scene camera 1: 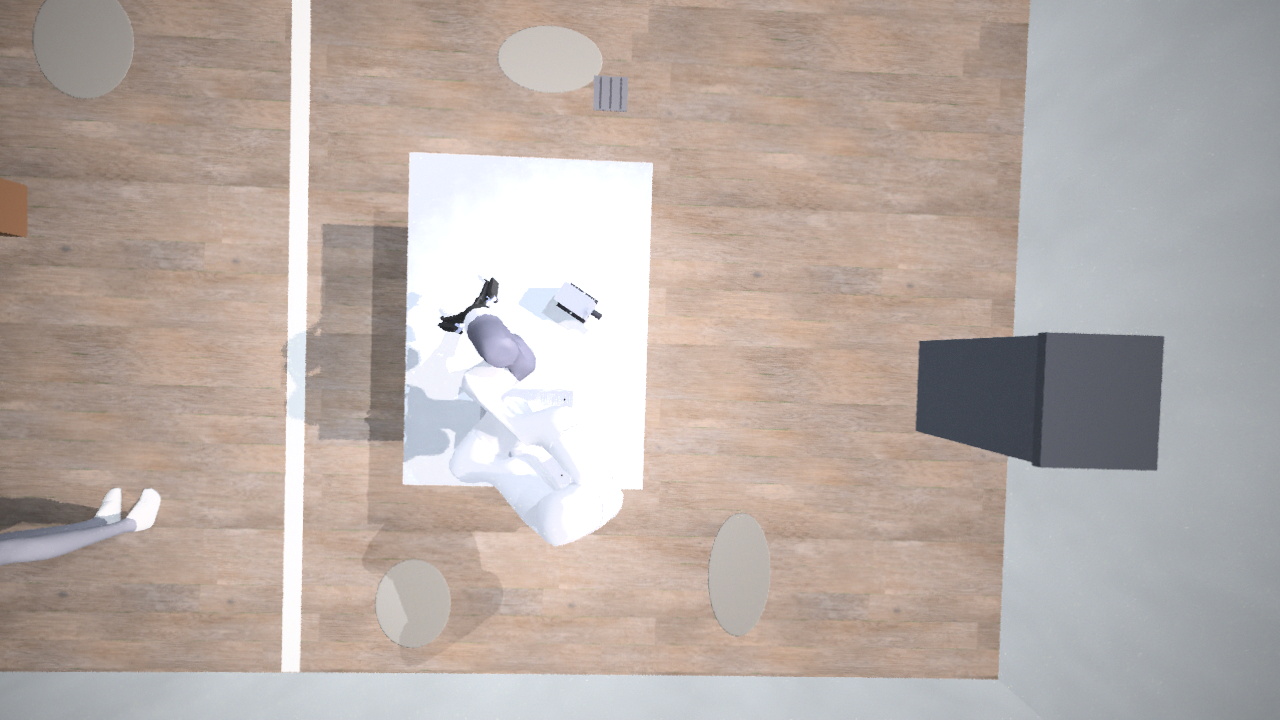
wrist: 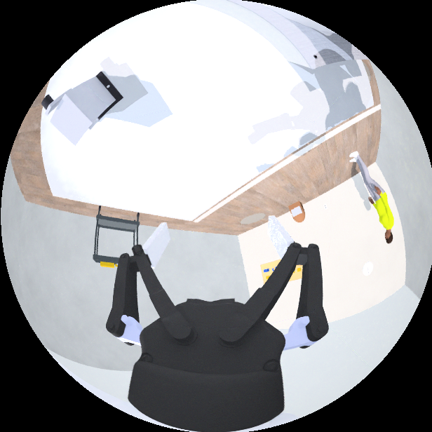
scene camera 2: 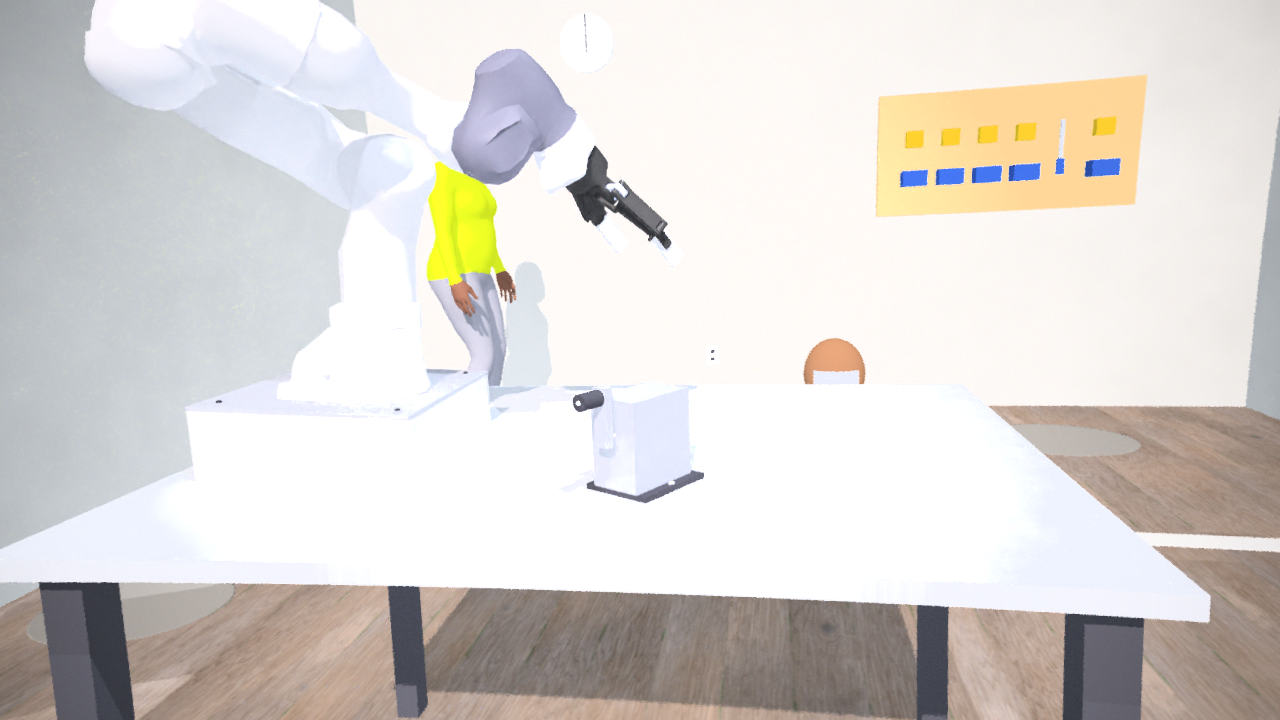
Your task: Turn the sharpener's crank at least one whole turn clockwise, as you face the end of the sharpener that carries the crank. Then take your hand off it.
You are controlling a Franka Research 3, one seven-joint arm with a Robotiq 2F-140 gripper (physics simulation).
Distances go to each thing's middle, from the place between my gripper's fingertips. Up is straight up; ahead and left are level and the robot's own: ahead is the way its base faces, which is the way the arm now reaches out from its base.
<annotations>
Right now the sharpener (scene camera 2: 651,458) is 310 mm to the right of my hand, 220 mm below it and 20 mm behind it.
</annotations>
